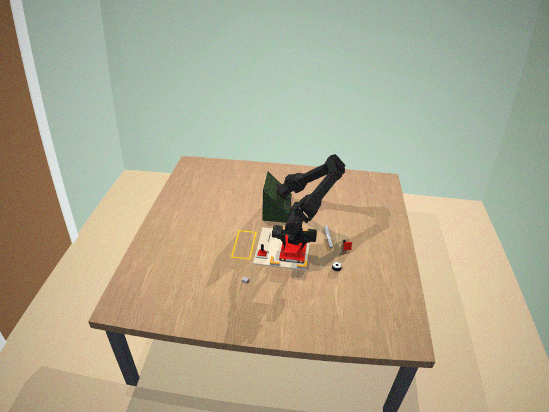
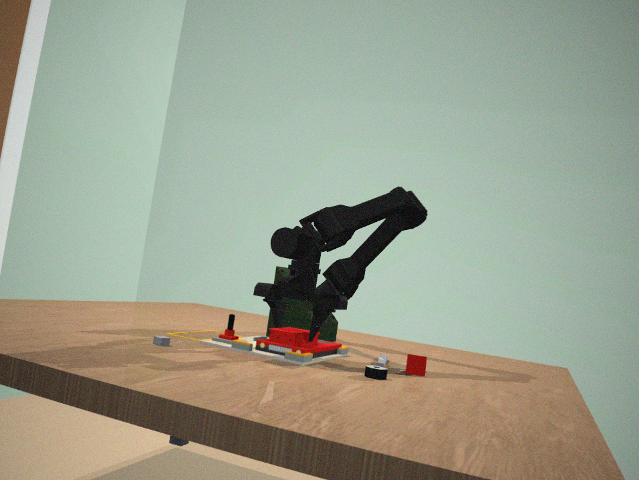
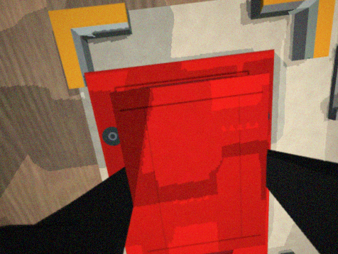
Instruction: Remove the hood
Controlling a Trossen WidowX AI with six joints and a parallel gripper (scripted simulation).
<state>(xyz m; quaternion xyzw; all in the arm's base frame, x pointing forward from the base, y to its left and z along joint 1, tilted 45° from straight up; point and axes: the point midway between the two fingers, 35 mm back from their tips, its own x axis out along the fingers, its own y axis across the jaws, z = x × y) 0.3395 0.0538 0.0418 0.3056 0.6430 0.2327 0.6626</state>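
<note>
Now: the red hood 1 cm above my gripper tip. Also, from my gripper tip: small grey block 19 cm to the right, 18 cm ahead, 3 cm below; then black wheel 19 cm to the left, 7 cm ahead, 3 cm below; then grey bar 16 cm to the left, 13 cm behind, 3 cm below.
</note>
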